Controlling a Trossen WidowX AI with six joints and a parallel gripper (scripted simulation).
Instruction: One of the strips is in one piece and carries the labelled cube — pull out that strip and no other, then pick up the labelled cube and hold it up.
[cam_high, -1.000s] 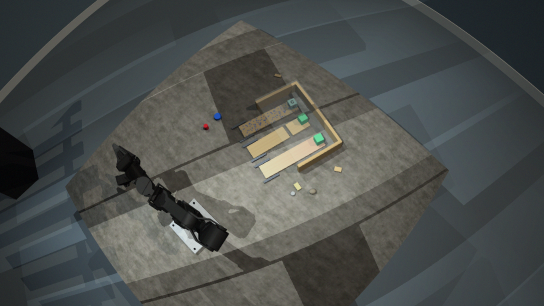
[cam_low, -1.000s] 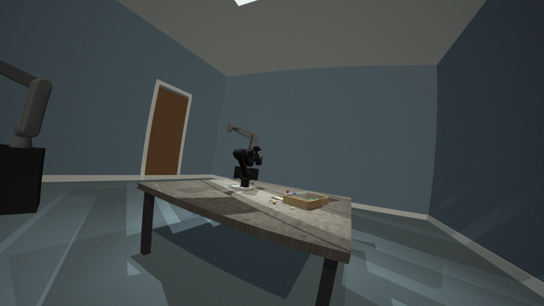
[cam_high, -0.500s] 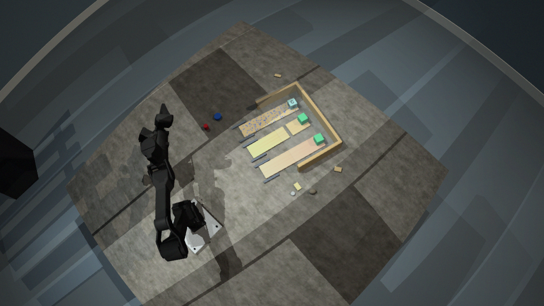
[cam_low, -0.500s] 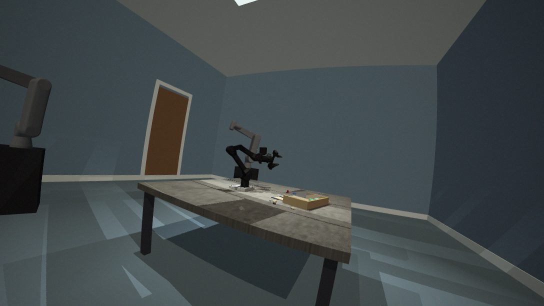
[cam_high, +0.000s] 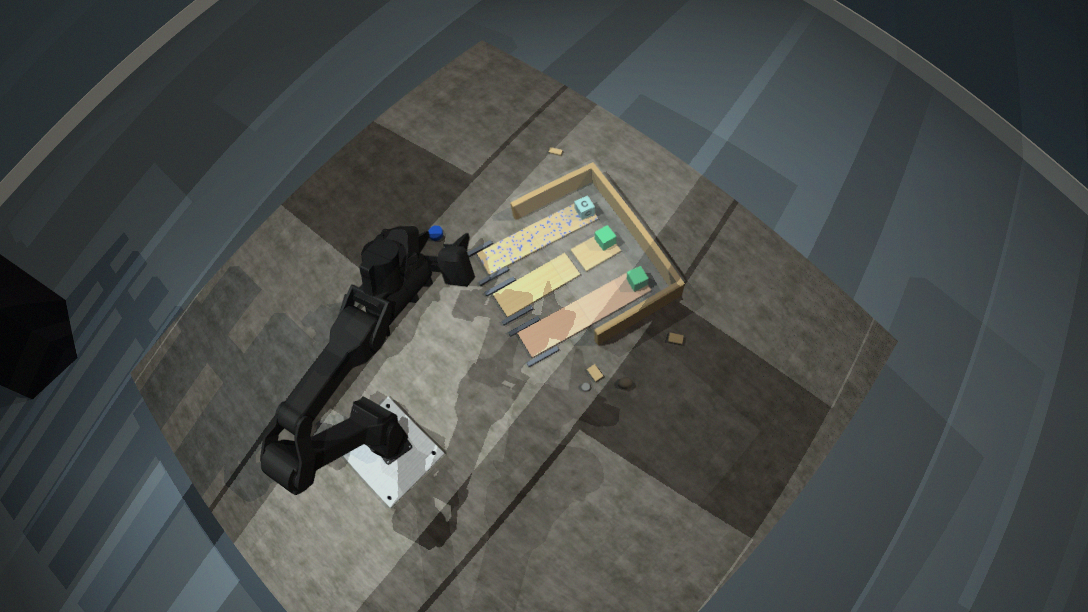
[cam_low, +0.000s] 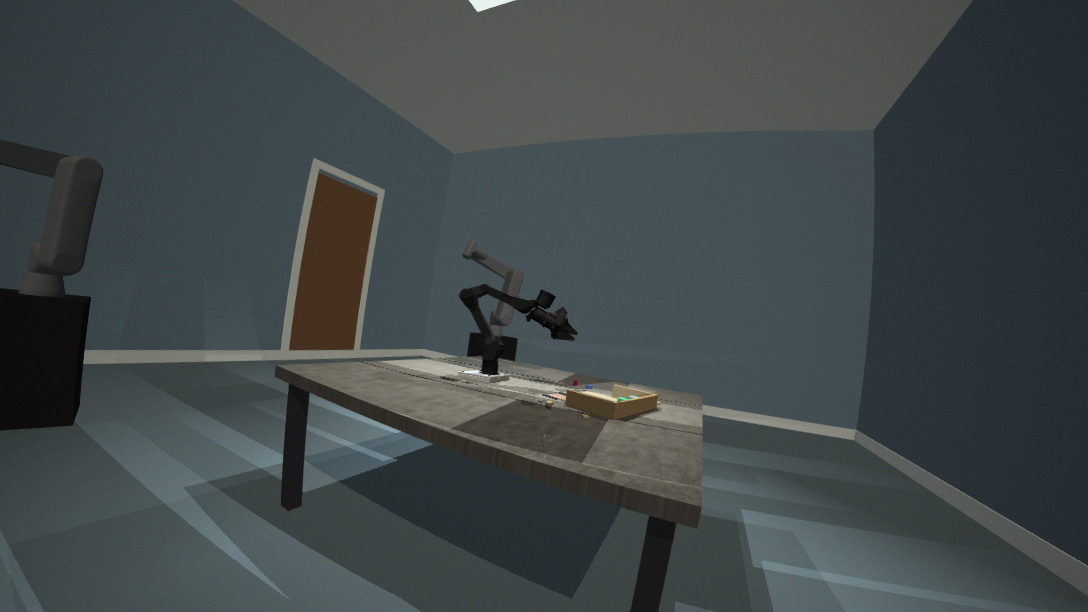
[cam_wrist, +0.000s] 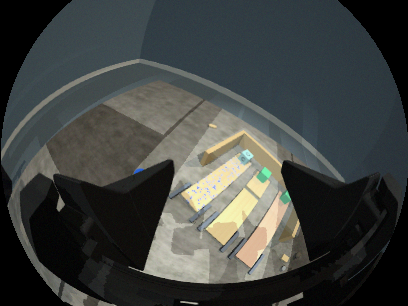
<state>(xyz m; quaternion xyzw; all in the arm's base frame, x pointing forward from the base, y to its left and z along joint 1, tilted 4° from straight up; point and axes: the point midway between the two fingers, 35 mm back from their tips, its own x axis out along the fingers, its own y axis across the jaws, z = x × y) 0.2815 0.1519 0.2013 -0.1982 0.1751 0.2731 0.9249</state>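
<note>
My gripper tip is now 50 mm past the small red thing, 140 mm to the right of it and 210 mm above it. Round my gripper tip: brown disc (120 mm ahead, 330 mm to the right, 220 mm below); then blue disc (20 mm ahead, 150 mm to the left, 220 mm below).
</note>
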